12 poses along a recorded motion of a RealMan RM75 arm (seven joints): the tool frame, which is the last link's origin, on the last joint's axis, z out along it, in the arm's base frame.
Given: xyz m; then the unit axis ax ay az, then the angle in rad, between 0 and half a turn.
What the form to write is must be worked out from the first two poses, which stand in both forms.
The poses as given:
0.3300 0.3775 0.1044 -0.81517 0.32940 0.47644 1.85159
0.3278 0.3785 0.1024 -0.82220 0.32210 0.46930 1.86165
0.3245 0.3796 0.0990 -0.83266 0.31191 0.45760 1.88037
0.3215 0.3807 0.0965 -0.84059 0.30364 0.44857 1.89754
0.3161 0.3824 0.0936 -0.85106 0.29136 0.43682 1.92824
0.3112 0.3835 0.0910 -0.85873 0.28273 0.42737 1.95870
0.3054 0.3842 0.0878 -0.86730 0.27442 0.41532 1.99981
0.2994 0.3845 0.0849 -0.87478 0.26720 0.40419 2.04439
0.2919 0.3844 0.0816 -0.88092 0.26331 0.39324 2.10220
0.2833 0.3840 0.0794 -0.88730 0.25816 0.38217 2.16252
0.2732 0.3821 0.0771 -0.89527 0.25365 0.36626 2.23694
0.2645 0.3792 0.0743 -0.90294 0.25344 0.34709 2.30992
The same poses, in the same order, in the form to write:
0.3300 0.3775 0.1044 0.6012 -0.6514 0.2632 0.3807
0.3278 0.3785 0.1024 0.5972 -0.6595 0.2584 0.3764
0.3245 0.3796 0.0990 0.5896 -0.6725 0.2519 0.3696
0.3215 0.3807 0.0965 0.5827 -0.6831 0.2468 0.3646
0.3161 0.3824 0.0936 0.5701 -0.6992 0.2394 0.3589
0.3112 0.3835 0.0910 0.5576 -0.7129 0.2347 0.3548
0.3054 0.3842 0.0878 0.5404 -0.7298 0.2309 0.3495
0.2994 0.3845 0.0849 0.5215 -0.7464 0.2280 0.3449
0.2919 0.3844 0.0816 0.4966 -0.7646 0.2285 0.3413
0.2833 0.3840 0.0794 0.4702 -0.7831 0.2278 0.3373
0.2732 0.3821 0.0771 0.4371 -0.8052 0.2281 0.3294
0.2645 0.3792 0.0743 0.4040 -0.8260 0.2318 0.3175

